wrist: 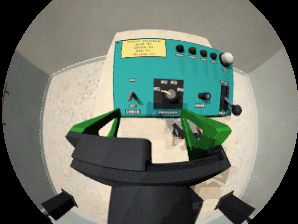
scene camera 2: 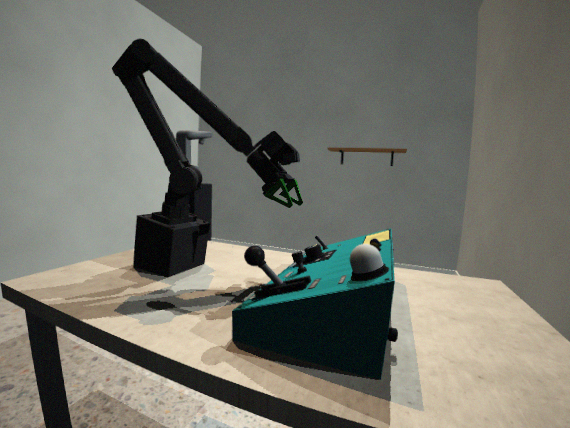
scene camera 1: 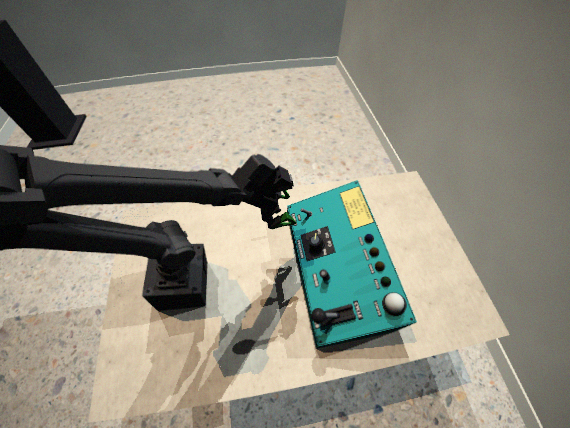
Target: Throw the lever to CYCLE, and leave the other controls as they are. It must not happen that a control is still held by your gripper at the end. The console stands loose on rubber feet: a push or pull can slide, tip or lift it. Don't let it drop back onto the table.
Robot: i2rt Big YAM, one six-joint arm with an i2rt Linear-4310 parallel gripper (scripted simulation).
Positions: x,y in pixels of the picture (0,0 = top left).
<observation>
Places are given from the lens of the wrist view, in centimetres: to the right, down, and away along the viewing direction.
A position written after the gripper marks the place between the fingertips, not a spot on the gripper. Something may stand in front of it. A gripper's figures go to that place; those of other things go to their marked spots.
gripper (wrist: 150,111): 0, 0, 13
teal console (wrist: 143,68): -2, -14, 26
</observation>
